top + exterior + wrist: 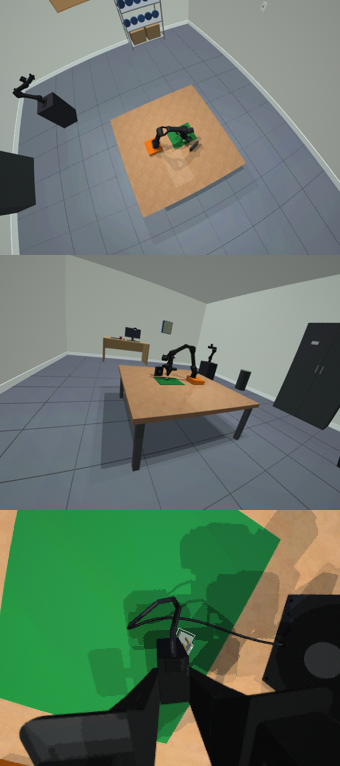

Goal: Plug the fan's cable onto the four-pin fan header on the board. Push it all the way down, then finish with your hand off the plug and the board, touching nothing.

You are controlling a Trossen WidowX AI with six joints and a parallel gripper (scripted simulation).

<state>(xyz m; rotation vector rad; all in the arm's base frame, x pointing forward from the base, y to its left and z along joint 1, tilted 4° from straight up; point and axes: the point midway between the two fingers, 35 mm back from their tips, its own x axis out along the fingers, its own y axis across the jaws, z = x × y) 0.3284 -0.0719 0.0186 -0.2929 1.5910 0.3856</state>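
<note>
Now: gripper tip 1 cm short of the white four-pin header, 2 cm to the left of it and 6 cm above it. Round my gripper tip: black fan: 5 cm ahead, 13 cm to the right; black plug: 1 cm ahead, 1 cm above; green board: 1 cm ahead, 6 cm to the left, 8 cm below.
</note>
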